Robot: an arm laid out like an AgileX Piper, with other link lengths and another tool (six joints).
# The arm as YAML. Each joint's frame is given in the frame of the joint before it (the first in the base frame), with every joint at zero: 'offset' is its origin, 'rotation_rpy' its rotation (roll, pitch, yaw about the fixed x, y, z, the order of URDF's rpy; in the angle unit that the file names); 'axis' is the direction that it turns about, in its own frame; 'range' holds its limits. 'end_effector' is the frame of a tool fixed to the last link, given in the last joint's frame.
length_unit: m
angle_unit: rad
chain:
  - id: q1
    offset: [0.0, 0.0, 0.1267]
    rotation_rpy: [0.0, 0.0, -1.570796]
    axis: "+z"
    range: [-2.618, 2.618]
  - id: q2
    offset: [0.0, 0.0, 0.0]
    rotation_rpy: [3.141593, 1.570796, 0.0]
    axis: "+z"
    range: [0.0, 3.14]
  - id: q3
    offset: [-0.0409, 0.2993, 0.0]
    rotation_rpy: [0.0, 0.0, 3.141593]
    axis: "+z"
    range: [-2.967, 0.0]
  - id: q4
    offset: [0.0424, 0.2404, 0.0]
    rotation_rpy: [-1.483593, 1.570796, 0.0]
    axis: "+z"
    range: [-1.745, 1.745]
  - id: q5
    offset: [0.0, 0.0, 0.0]
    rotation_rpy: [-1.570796, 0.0, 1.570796]
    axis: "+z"
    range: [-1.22, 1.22]
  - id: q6
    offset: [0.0, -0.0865, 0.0]
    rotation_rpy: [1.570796, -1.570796, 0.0]
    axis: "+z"
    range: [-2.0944, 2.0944]
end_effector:
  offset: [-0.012, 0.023, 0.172]
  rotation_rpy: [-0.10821, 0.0, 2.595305]
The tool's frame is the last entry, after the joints.
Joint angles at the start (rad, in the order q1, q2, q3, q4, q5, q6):
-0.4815 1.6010 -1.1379 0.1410 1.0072 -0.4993
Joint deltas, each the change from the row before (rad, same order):
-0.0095 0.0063 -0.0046 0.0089 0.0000 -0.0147
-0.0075 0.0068 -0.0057 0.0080 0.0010 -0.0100
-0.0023 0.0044 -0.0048 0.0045 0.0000 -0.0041
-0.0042 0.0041 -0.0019 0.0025 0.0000 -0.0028
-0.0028 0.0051 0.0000 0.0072 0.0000 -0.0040
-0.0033 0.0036 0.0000 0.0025 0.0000 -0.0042
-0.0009 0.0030 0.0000 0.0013 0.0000 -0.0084
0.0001 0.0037 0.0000 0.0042 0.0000 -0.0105
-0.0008 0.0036 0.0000 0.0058 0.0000 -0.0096
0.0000 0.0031 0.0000 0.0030 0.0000 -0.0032
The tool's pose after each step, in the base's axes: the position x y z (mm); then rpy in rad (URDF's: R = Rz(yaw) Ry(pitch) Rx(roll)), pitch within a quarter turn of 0, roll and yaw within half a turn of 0. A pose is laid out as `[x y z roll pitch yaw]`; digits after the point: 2 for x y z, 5 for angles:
[332.17 -141.98 107.46 -3.03865 -0.08878 -1.07929]
[333.35 -143.53 106.96 -3.03439 -0.08502 -1.08023]
[334.81 -144.12 107.00 -3.03100 -0.08394 -1.08049]
[334.97 -145.29 106.19 -3.03049 -0.08144 -1.08293]
[335.30 -144.86 104.59 -3.02797 -0.07439 -1.08473]
[335.08 -145.41 103.38 -3.02829 -0.07104 -1.08487]
[335.14 -145.27 102.37 -3.02947 -0.06970 -1.07800]
[335.67 -144.25 101.22 -3.02886 -0.06680 -1.06933]
[336.24 -143.29 100.16 -3.02681 -0.06304 -1.06317]
[336.55 -142.67 99.16 -3.02626 -0.05967 -1.06126]

